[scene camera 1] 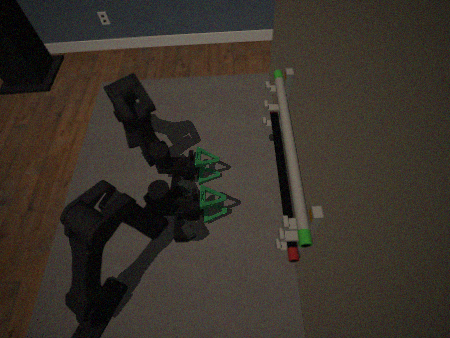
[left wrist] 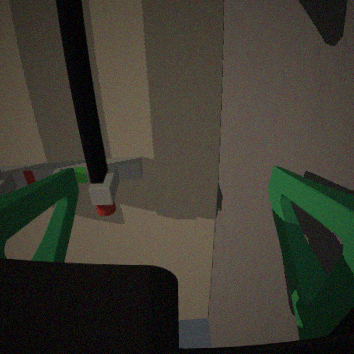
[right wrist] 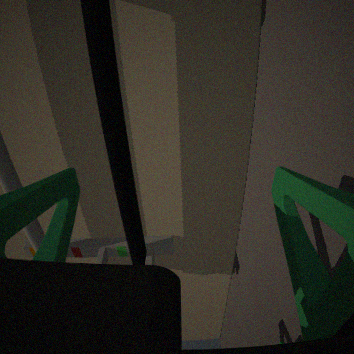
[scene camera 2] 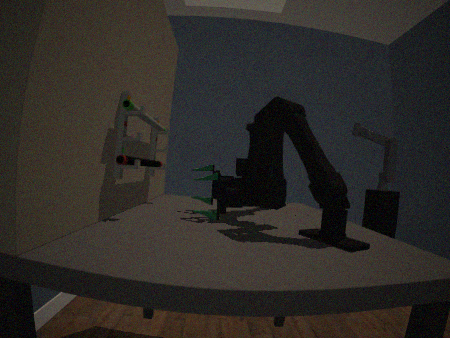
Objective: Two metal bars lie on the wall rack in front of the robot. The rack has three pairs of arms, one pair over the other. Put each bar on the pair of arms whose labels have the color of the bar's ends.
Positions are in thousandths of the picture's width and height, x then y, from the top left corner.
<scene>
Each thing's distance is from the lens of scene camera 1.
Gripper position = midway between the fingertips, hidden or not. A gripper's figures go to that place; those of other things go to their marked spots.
left gripper (scene camera 1: 488,493): 0.97 m
right gripper (scene camera 1: 503,605): 0.87 m
wall panel (scene camera 1: 806,315): 0.42 m
</scene>
